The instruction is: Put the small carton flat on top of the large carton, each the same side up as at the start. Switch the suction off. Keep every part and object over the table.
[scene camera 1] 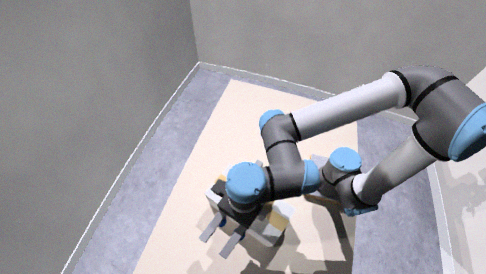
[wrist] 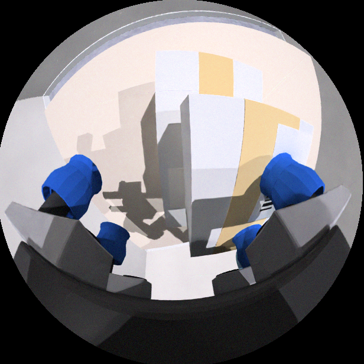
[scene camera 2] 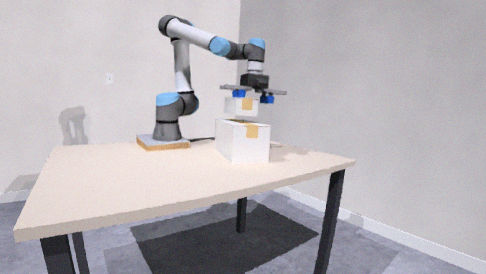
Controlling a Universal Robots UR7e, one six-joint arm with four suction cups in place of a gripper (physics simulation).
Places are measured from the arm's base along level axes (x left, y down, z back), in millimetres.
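Where they show: arm's base, origin of its link: (scene camera 1: pixel 328 181) (scene camera 2: pixel 167 137).
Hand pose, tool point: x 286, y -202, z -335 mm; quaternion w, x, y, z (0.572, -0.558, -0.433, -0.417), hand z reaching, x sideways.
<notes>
Each offset is from my tool point to the centre of the thing. Level surfaces: height alone.
The small carton {dx -59, dy +23, dz +14 mm} (scene camera 2: pixel 241 106) (wrist: pixel 215 132), white with tan tape and a label on top, hangs level under the left-hand blue cups of my suction gripper (scene camera 2: pixel 253 95) (wrist: pixel 182 212) (scene camera 1: pixel 241 214) in scene camera 2. The other cups there touch nothing. The large carton {dx -56, dy +168, dz +13 mm} (scene camera 2: pixel 250 145) (wrist: pixel 177 72) (scene camera 1: pixel 267 232), white with tan tape, stands upright on the table. The small carton is over it, with a narrow gap between them in scene camera 2. In scene camera 1 the arm hides most of the small carton. In the wrist view it covers much of the large carton.
The table {dy +244 mm} (scene camera 2: pixel 150 175) (scene camera 1: pixel 200 165) carries the arm's base plate (scene camera 2: pixel 162 144), left of the cartons in scene camera 2. A dark cable runs from the base towards the large carton. The table's front right corner lies to the right of the large carton in that view. Walls stand behind.
</notes>
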